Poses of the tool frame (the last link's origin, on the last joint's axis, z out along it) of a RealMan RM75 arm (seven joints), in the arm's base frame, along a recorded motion.
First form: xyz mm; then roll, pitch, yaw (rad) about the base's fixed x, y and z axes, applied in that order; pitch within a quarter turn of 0, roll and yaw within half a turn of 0.
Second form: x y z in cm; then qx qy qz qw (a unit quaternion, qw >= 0). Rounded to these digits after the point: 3 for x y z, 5 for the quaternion.
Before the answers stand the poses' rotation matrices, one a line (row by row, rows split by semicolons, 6 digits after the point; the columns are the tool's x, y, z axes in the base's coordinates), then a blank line. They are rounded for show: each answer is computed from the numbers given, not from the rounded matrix.
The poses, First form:
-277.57, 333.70, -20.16, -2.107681, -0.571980, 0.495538
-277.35, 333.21, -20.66, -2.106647, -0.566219, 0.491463
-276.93, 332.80, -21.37, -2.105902, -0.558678, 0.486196
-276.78, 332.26, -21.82, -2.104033, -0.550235, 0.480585
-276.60, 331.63, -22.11, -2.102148, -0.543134, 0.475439
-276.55, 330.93, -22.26, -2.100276, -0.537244, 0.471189
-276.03, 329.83, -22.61, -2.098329, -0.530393, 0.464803
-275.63, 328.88, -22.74, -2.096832, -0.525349, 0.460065
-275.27, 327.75, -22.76, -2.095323, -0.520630, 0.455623
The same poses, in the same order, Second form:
0.739690 0.652393 -0.165053; 0.399819 -0.228763 0.887588; 0.541298 -0.722531 -0.430053
0.744050 0.647609 -0.164293; 0.398267 -0.232470 0.887323; 0.536445 -0.725645 -0.430890
0.749693 0.641405 -0.162975; 0.396221 -0.237780 0.886831; 0.530066 -0.729425 -0.432400
0.755846 0.634283 -0.162428; 0.394064 -0.242573 0.886494; 0.522888 -0.734060 -0.433296
0.761145 0.628078 -0.161789; 0.391859 -0.246555 0.886373; 0.516822 -0.738058 -0.433782
0.765503 0.622843 -0.161468; 0.389995 -0.249540 0.886360; 0.511770 -0.741483 -0.433929
0.771094 0.616377 -0.159667; 0.386661 -0.254068 0.886534; 0.505872 -0.745338 -0.434240
0.775194 0.611556 -0.158346; 0.384132 -0.257330 0.886693; 0.501515 -0.748185 -0.434399
0.779009 0.606996 -0.157166; 0.381722 -0.260262 0.886878; 0.497427 -0.750879 -0.434450

-27.757, 33.370, -2.016, -0.77436, -0.33971, -0.12147, 0.51983
-27.735, 33.321, -2.066, -0.77579, -0.33704, -0.11993, 0.51978
-27.693, 33.280, -2.137, -0.77780, -0.33351, -0.11799, 0.51950
-27.678, 33.226, -2.182, -0.77970, -0.32973, -0.11558, 0.51961
-27.660, 33.163, -2.211, -0.78126, -0.32637, -0.11361, 0.51981
-27.655, 33.093, -2.226, -0.78246, -0.32361, -0.11192, 0.52010
-27.603, 32.983, -2.261, -0.78412, -0.31980, -0.11038, 0.52029
-27.563, 32.888, -2.274, -0.78532, -0.31697, -0.10924, 0.52045
-27.527, 32.775, -2.276, -0.78640, -0.31432, -0.10817, 0.52065

